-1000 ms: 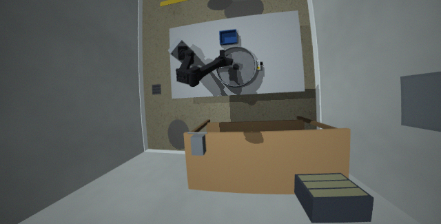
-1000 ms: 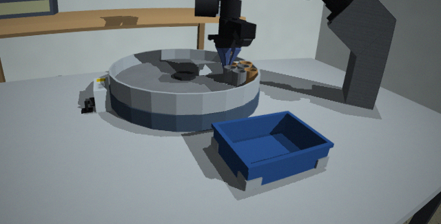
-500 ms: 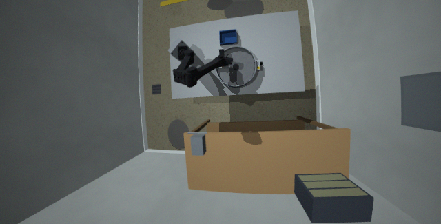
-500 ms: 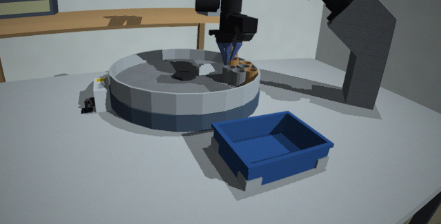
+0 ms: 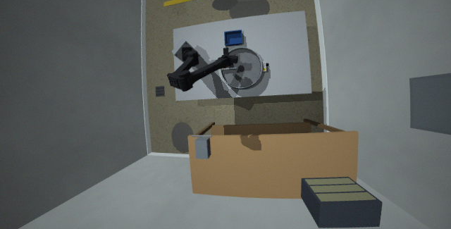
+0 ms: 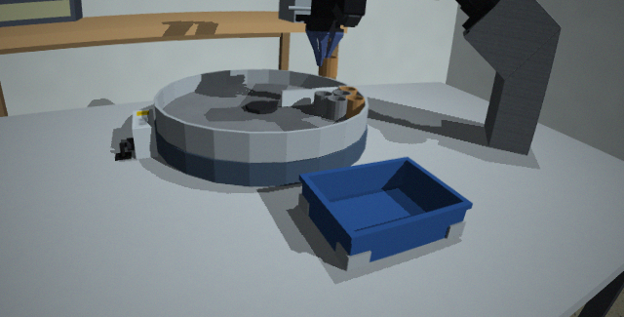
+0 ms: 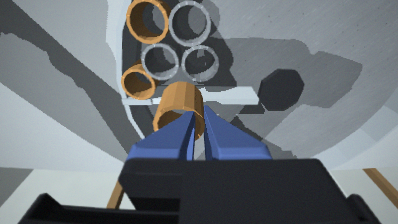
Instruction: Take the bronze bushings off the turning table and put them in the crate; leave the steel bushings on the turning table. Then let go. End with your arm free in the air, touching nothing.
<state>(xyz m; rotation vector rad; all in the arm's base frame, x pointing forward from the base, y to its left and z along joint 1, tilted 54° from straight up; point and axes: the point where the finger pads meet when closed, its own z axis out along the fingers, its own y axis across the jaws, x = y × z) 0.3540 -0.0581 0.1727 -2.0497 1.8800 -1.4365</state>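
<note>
The crate lies 110 mm ahead of my hand, 300 mm to the left of it and 130 mm below it. Also, from my hand: turning table 110 mm ahead, 40 mm to the right, 100 mm below.
</note>
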